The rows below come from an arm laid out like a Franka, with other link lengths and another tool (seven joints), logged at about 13 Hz.
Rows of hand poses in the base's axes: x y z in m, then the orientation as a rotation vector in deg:
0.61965, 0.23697, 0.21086, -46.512, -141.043, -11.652
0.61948, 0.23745, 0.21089, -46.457, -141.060, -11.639
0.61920, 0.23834, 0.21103, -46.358, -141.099, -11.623
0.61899, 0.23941, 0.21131, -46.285, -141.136, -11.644
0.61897, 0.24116, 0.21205, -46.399, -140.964, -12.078
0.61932, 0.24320, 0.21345, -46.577, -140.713, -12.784
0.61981, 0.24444, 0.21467, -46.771, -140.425, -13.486
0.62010, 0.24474, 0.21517, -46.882, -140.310, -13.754
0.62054, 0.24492, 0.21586, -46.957, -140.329, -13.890
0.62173, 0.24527, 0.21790, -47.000, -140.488, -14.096
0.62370, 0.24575, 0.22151, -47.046, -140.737, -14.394
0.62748, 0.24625, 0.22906, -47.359, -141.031, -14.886
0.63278, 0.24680, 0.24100, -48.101, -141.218, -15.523
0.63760, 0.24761, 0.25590, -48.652, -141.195, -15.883
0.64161, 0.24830, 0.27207, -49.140, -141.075, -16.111
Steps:
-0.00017, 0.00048, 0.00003, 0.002, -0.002, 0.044
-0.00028, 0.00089, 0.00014, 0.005, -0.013, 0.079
-0.00021, 0.00107, 0.00028, 0.023, -0.027, 0.053
-0.00002, 0.00175, 0.00074, 0.304, 0.015, -0.196
0.00035, 0.00204, 0.00140, 0.488, -0.004, -0.309
0.00049, 0.00124, 0.00122, 0.491, 0.025, -0.326
0.00029, 0.00030, 0.00050, 0.179, 0.007, -0.151
0.00044, 0.00018, 0.00069, 0.062, -0.070, -0.078
0.00119, 0.00035, 0.00204, 0.073, -0.214, -0.048
0.00197, 0.00048, 0.00361, 0.104, -0.324, -0.055
0.00378, 0.00050, 0.00755, 0.142, -0.469, -0.274
0.00530, 0.00055, 0.01194, 0.149, -0.490, -0.618
0.00482, 0.00081, 0.01490, 0.088, -0.185, -0.460
0.00401, 0.00069, 0.01617, 0.051, -0.047, -0.404

